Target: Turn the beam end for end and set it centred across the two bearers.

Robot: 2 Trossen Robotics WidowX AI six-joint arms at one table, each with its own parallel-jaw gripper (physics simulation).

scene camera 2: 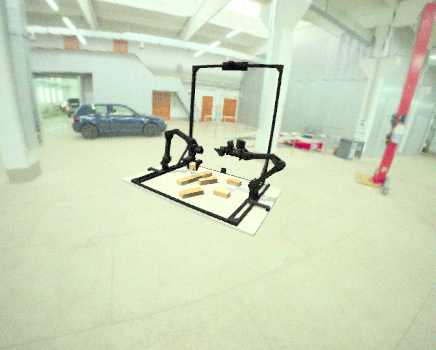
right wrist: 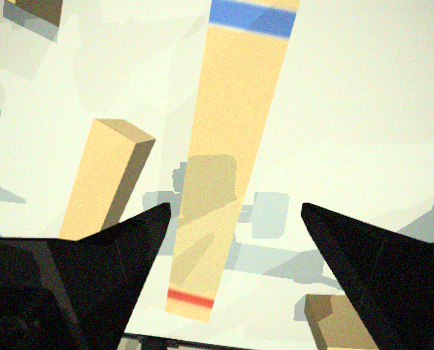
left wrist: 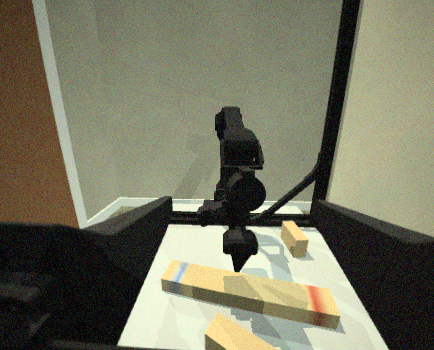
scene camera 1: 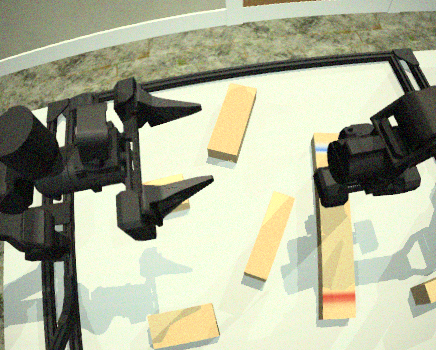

Scene:
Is the right gripper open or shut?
Open.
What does the right gripper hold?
Nothing.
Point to a long beam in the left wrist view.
313, 305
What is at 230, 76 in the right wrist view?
A long beam.

